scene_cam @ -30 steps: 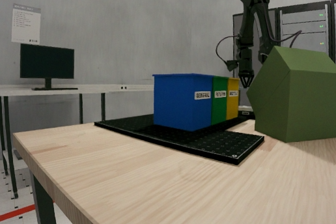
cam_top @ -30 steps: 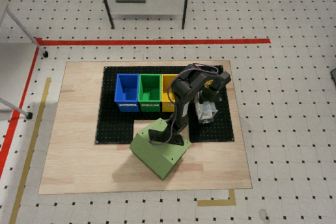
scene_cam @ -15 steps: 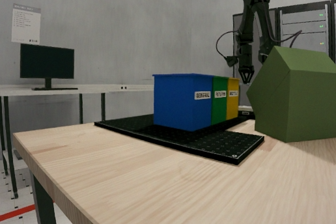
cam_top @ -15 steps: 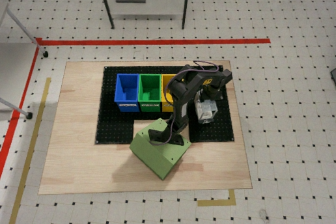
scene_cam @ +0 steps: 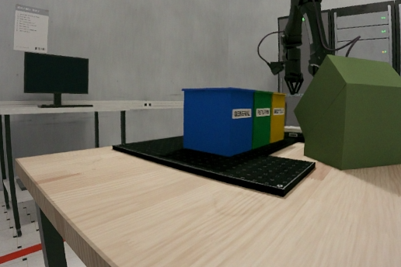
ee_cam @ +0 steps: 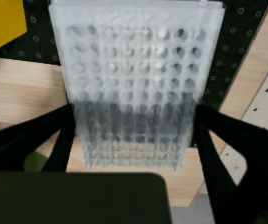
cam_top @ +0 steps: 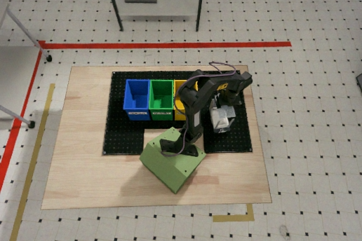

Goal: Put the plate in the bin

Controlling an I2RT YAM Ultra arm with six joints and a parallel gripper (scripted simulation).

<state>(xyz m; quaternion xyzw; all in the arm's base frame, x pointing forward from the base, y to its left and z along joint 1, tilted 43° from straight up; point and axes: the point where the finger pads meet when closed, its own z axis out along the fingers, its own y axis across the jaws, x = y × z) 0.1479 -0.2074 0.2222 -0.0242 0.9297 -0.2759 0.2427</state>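
My gripper is now 150 mm short of the green returns bin, 310 mm to the right of it and 100 mm above it. Round my hand: clear 96-well plate: 10 mm below; yellow bin: 120 mm ahead, 180 mm to the left, 100 mm below; blue bin: 190 mm ahead, 440 mm to the left, 100 mm below.
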